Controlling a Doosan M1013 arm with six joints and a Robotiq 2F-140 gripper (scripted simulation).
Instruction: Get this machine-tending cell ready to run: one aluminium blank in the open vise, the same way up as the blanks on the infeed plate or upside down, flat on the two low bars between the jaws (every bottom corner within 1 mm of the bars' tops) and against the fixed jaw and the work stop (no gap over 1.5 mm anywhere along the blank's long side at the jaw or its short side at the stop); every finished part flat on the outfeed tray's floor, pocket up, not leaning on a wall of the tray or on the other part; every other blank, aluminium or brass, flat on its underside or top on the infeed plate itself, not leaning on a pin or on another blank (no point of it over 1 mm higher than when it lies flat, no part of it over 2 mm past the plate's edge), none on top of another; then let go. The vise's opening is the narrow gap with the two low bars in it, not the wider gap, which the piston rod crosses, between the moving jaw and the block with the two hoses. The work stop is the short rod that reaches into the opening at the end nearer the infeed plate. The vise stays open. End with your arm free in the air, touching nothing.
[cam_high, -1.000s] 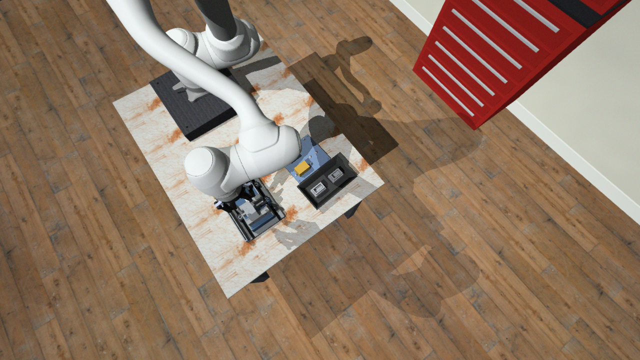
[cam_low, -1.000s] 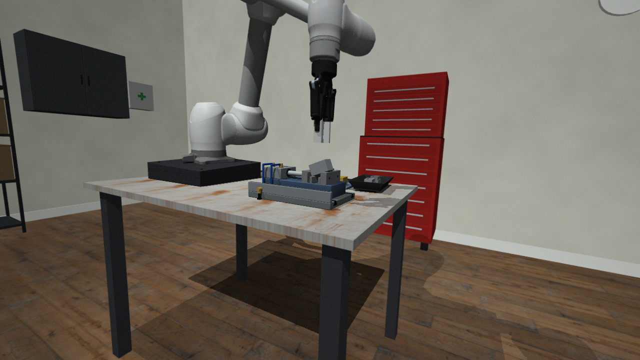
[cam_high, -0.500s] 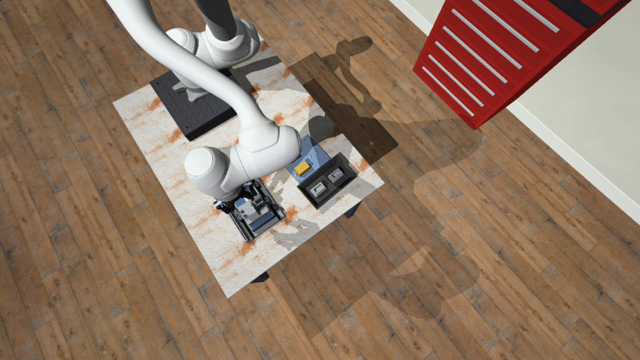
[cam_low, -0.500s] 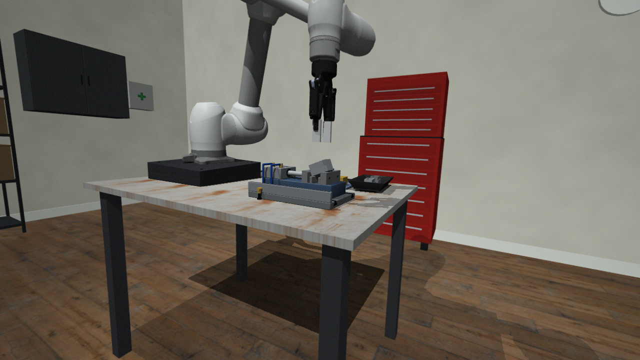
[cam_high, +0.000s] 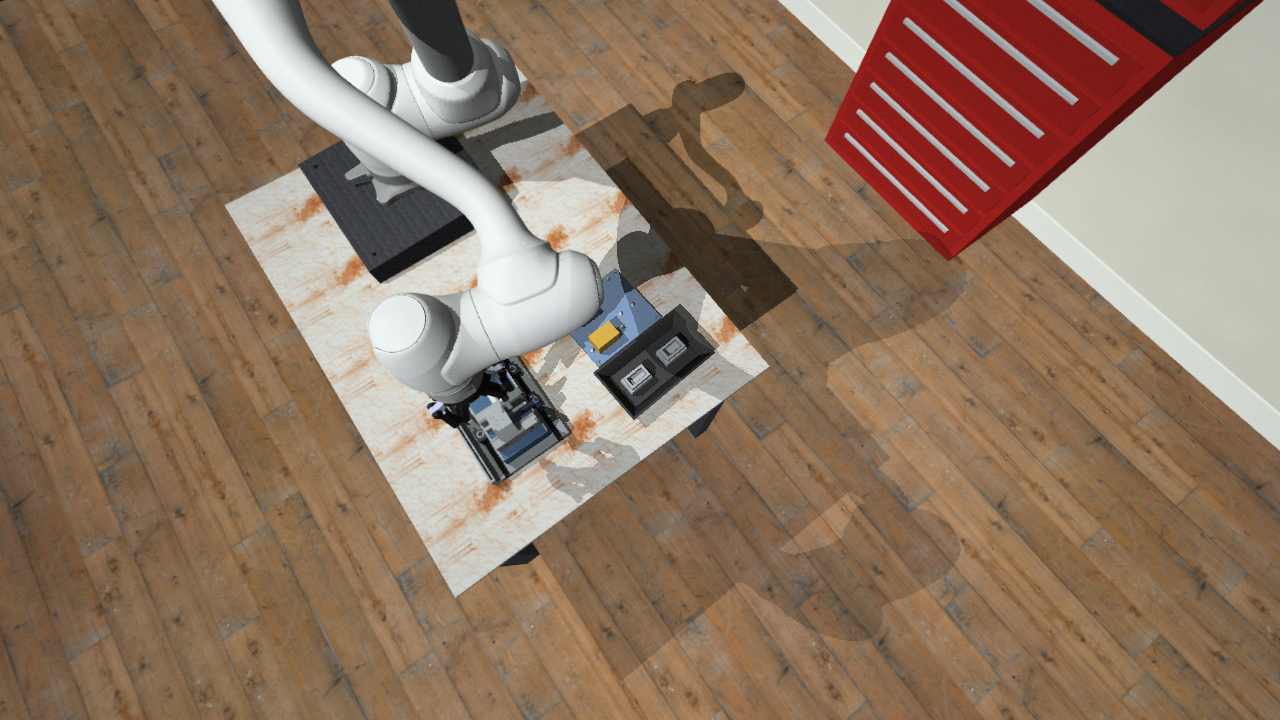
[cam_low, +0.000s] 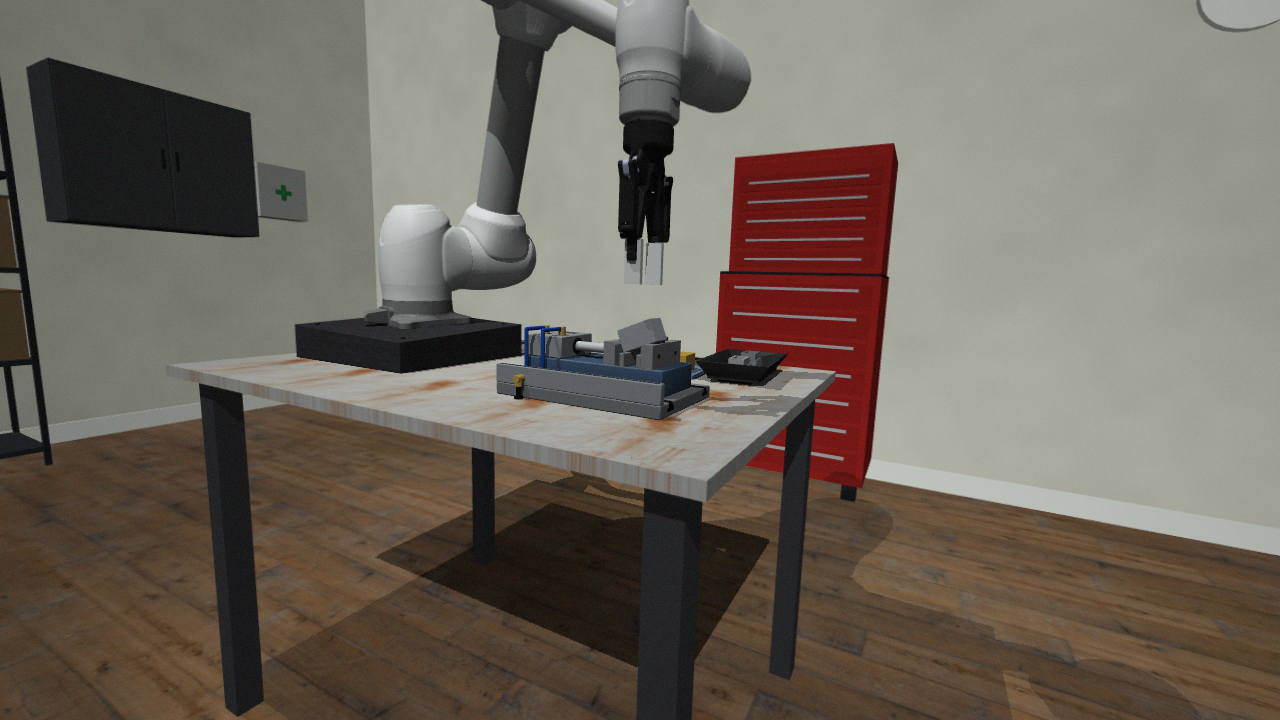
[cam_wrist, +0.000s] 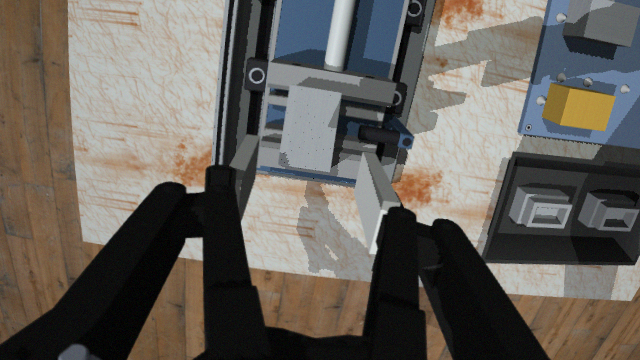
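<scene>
The aluminium blank is 11 cm below my hand. From my hand the other things lie so: moving jaw 4 cm behind, 1 cm to the left, 14 cm below; piston rod 9 cm behind, 14 cm below; work stop 1 cm behind, 6 cm to the left, 12 cm below.
</scene>
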